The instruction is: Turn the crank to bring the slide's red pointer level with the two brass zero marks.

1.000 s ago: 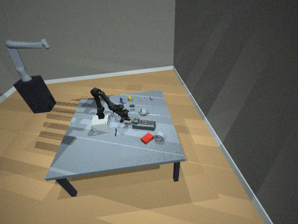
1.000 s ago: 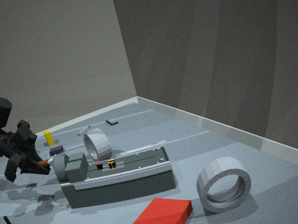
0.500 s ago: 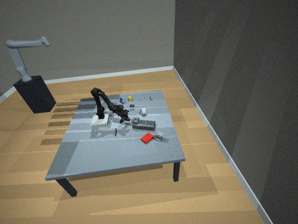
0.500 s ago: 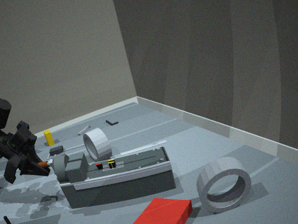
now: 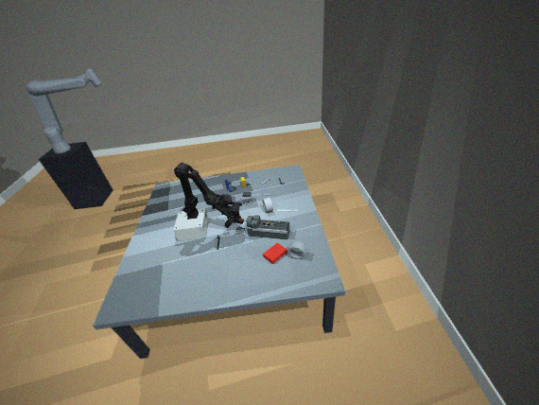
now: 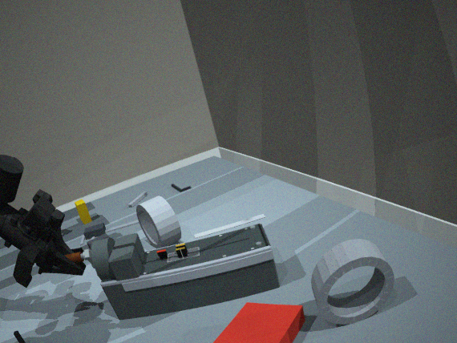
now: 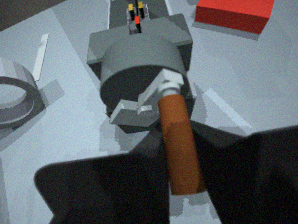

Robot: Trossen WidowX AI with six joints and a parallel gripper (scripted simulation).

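Now: the red pointer 140 mm ahead of my gripper tip, 20 mm to the right of it and 10 mm below it. From my gripper tip the other things lie so: brown handle 20 mm behind, 20 mm above; yellow block 20 mm behind, 570 mm to the left, 60 mm below; blue clamp 140 mm behind, 520 mm to the left, 40 mm below.
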